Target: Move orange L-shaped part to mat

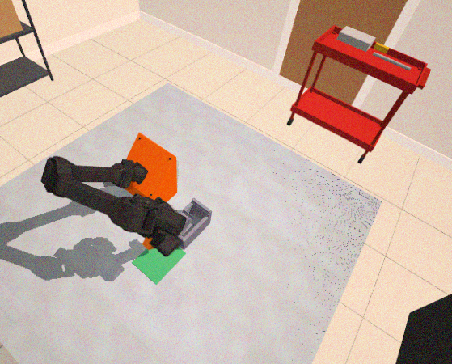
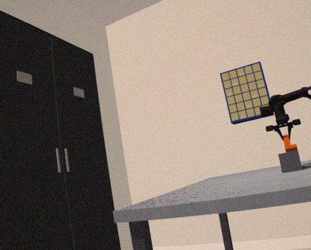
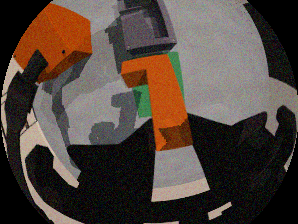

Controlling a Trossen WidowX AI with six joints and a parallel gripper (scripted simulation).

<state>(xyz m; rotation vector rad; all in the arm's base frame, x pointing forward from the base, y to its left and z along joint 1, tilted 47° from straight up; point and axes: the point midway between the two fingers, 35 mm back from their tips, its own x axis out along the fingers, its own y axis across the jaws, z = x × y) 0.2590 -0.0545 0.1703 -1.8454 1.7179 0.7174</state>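
The green mat lies 160 mm below my gripper tip and 20 mm to the left of it. From my gripper tip the other things lie so: orange L-shaped part: 30 mm to the left, 30 mm below, 20 mm behind; tray: 170 mm to the left, 160 mm below, 10 mm behind.
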